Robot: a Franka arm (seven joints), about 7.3 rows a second.
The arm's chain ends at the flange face. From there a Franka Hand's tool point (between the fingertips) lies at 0.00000 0.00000 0.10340 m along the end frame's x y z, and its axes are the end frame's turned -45 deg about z.
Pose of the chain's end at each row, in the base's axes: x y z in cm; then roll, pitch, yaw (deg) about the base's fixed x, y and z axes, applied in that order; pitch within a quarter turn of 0, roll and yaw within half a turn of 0:
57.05 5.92 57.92 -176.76 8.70 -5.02
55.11 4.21 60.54 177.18 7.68 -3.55
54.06 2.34 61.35 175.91 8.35 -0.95
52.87 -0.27 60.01 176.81 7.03 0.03
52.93 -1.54 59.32 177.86 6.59 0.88
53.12 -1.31 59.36 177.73 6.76 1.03
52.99 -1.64 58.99 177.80 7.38 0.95
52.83 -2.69 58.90 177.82 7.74 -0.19
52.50 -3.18 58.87 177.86 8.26 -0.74
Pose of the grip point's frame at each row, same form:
55.55 6.64 47.72 -171.56 3.87 40.02
53.70 3.79 50.31 -176.53 7.41 41.86
52.55 1.63 51.15 -176.94 8.78 44.58
51.61 -0.85 49.76 -177.26 7.22 45.40
51.75 -1.94 49.06 -176.83 6.16 46.17
51.91 -1.74 49.10 -176.80 6.38 46.34
51.67 -2.06 48.74 -176.31 6.76 46.31
51.44 -3.08 48.66 -176.04 7.00 45.20
51.01 -3.55 48.64 -175.64 7.34 44.69

